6 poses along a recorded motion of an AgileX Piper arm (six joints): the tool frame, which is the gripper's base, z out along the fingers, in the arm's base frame.
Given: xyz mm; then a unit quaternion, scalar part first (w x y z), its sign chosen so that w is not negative.
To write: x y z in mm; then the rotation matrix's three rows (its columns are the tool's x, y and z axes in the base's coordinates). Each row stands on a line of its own. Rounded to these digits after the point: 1 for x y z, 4 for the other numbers.
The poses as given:
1: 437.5 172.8 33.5 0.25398 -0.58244 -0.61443 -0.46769
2: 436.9 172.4 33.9 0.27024 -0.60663 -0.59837 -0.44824
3: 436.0 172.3 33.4 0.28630 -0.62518 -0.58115 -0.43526
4: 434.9 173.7 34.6 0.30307 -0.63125 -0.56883 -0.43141
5: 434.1 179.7 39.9 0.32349 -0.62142 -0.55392 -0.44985
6: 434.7 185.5 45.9 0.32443 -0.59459 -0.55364 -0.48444
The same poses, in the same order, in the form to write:
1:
437.5 172.8 33.5
-0.1925 0.9533 0.2327
0.4782 -0.1159 0.8706
0.8569 0.2789 -0.4335

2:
436.9 172.4 33.9
-0.1179 0.9682 0.2204
0.4837 -0.1378 0.8643
0.8672 0.2086 -0.4521

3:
436.0 172.3 33.4
-0.0544 0.9759 0.2115
0.4774 -0.1606 0.8639
0.8770 0.1479 -0.4572

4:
434.9 173.7 34.6
-0.0194 0.9796 0.1999
0.4566 -0.1692 0.8734
0.8894 0.1082 -0.4441

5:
434.1 179.7 39.9
-0.0184 0.9795 0.2007
0.3974 -0.1771 0.9004
0.9175 0.0963 -0.3860

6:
434.7 185.5 45.9
-0.0824 0.9727 0.2169
0.3440 -0.1764 0.9222
0.9353 0.1506 -0.3201

